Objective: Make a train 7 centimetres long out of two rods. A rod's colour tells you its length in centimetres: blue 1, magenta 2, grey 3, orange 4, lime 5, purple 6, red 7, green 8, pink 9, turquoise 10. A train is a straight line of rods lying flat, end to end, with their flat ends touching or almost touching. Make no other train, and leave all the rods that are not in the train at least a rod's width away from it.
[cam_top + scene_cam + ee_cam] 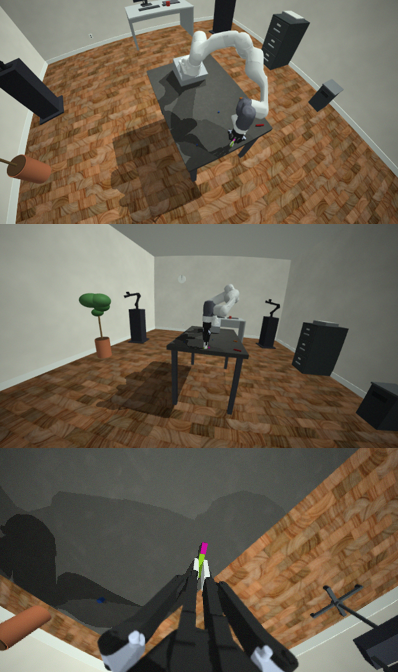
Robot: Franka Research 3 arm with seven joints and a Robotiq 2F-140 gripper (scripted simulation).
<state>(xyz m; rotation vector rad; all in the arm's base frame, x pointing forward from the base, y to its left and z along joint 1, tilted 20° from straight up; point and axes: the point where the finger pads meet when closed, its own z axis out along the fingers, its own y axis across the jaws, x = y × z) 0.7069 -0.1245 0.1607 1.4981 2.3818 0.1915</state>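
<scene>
Right now my hand is 3 cm above the lime rod. Round my hand: magenta rod 1 cm behind, 3 cm to the left, 3 cm below; orange rod 28 cm behind, 37 cm to the left, 3 cm below; red rod 2 cm ahead, 30 cm to the left, 3 cm below.
</scene>
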